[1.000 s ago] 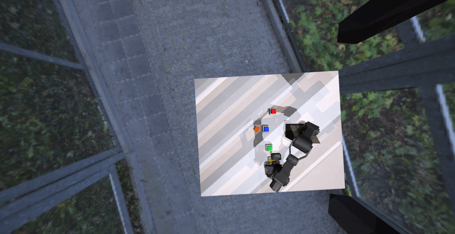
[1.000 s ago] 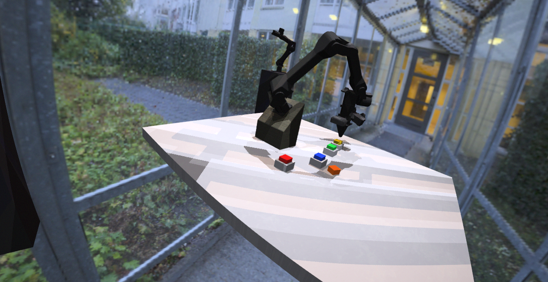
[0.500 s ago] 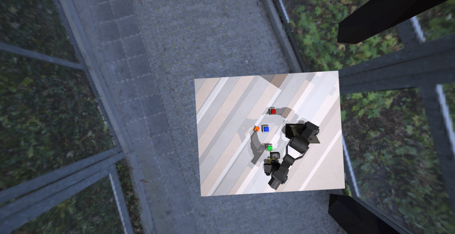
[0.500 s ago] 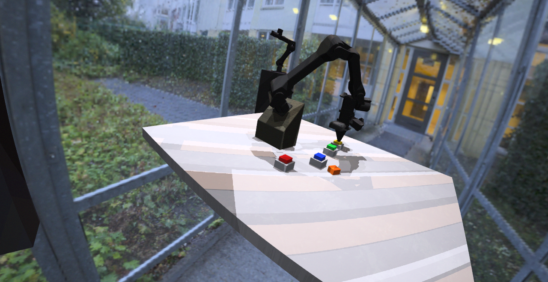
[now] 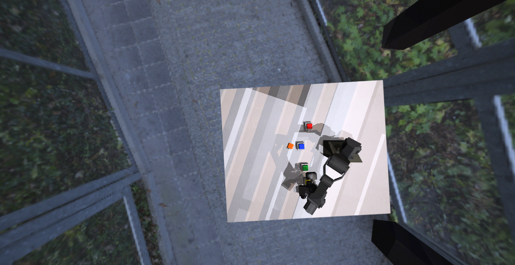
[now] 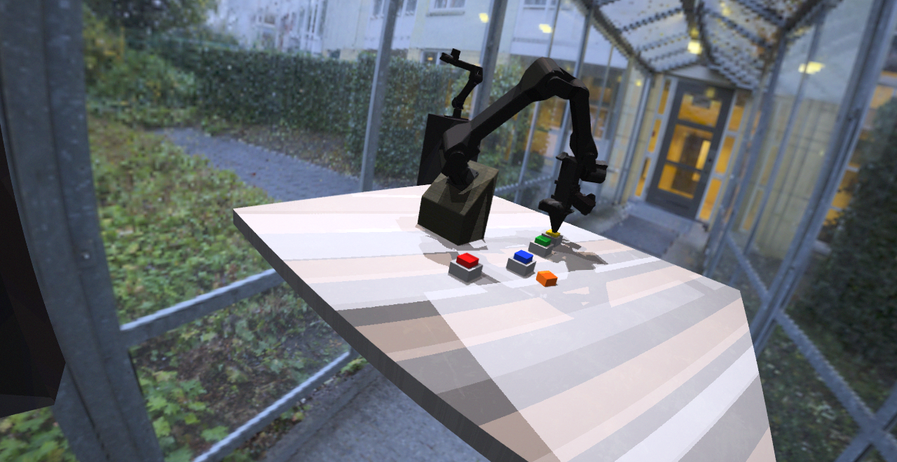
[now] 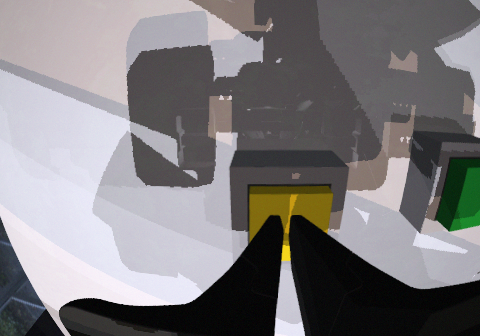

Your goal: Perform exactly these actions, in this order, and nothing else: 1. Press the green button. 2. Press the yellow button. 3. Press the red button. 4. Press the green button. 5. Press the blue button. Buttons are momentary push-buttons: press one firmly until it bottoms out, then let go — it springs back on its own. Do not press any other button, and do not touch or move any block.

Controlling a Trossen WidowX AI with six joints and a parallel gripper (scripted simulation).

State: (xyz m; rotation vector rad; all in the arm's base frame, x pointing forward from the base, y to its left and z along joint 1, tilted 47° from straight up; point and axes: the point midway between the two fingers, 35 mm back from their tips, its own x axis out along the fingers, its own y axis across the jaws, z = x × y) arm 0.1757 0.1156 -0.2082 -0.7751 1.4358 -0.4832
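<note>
Now: gripper tip right at the yellow button. Round my gripper tip: blue button: 230 mm to the right, 60 mm ahead; green button: 100 mm to the right, 20 mm ahead; orange block: 230 mm to the right, 130 mm ahead, 20 mm below.
</note>
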